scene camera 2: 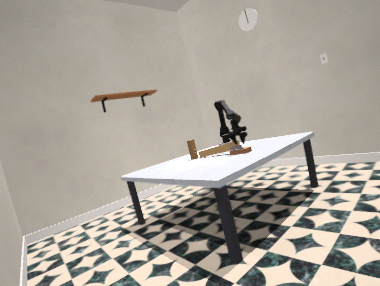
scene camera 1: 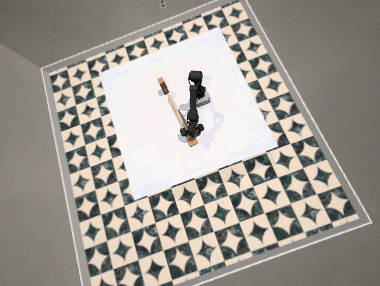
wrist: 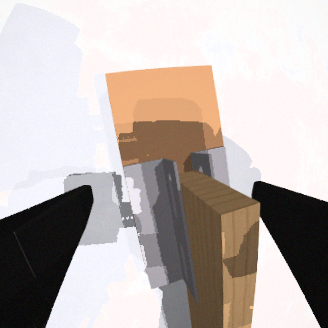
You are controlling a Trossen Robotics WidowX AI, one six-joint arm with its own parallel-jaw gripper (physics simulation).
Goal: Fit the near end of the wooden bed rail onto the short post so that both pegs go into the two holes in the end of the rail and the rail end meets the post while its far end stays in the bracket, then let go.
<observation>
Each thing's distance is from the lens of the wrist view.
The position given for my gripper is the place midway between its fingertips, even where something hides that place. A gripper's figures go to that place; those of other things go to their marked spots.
my gripper (wrist: 173, 191): 10 cm
wooden bed rail (wrist: 223, 224): 7 cm
</observation>
